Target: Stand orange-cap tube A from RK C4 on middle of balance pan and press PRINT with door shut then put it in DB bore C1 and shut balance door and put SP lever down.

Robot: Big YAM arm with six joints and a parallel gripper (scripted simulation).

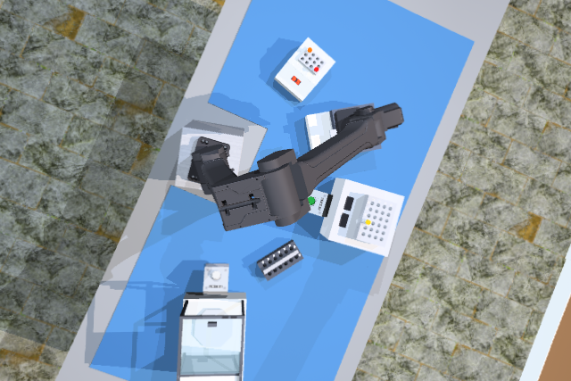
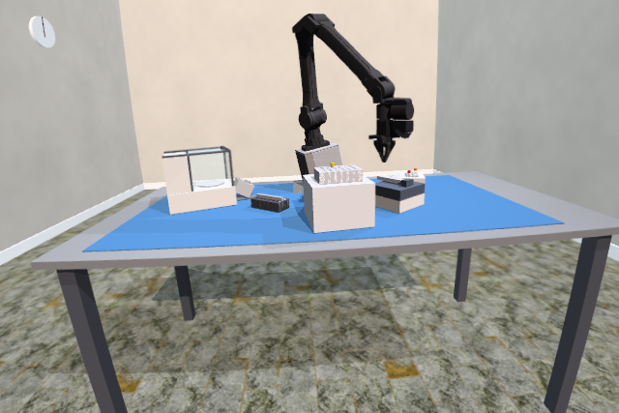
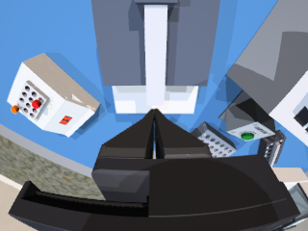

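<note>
Right now my hand is 30 mm short of the SP lever, 10 mm to the right of it and 70 mm above it. Also, from my hand: tube rack RK (120 mm behind, 220 mm to the right, 140 mm below); dry block DB (140 mm behind, 160 mm to the left, 130 mm below); black magnet block (50 mm behind, 420 mm to the right, 140 mm below).
</note>
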